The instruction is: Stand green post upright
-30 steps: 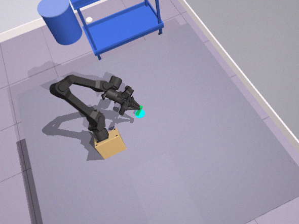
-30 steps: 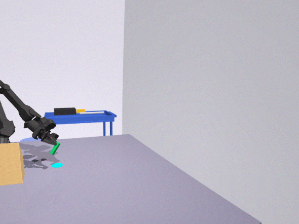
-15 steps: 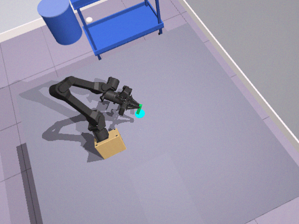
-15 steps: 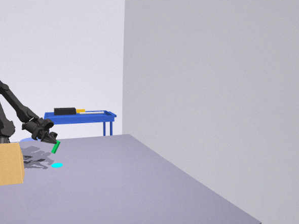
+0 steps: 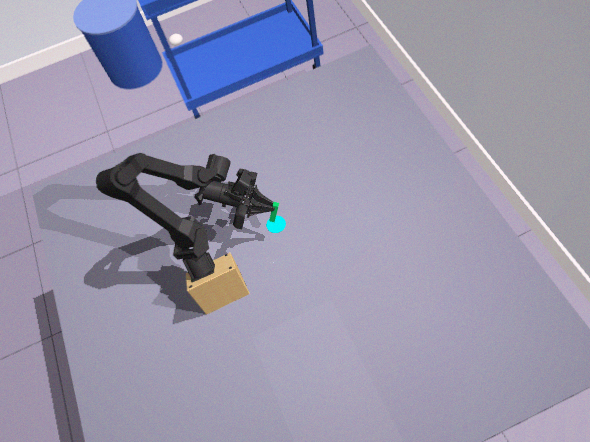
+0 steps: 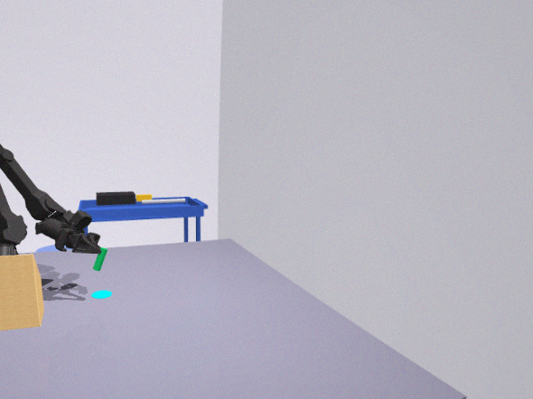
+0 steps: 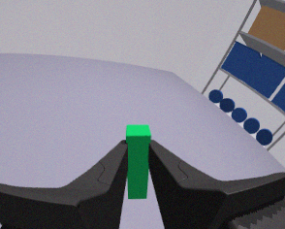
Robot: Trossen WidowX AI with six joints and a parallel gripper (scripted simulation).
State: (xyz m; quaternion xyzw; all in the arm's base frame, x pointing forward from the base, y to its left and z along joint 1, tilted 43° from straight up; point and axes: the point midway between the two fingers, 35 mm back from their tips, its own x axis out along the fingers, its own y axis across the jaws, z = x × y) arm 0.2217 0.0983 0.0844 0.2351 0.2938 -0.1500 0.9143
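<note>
The cyan circle lies 14 cm below my gripper tip, 2 cm to the left of it and 1 cm behind it. Round my gripper tip: green post (2 cm below, 1 cm behind).
</note>
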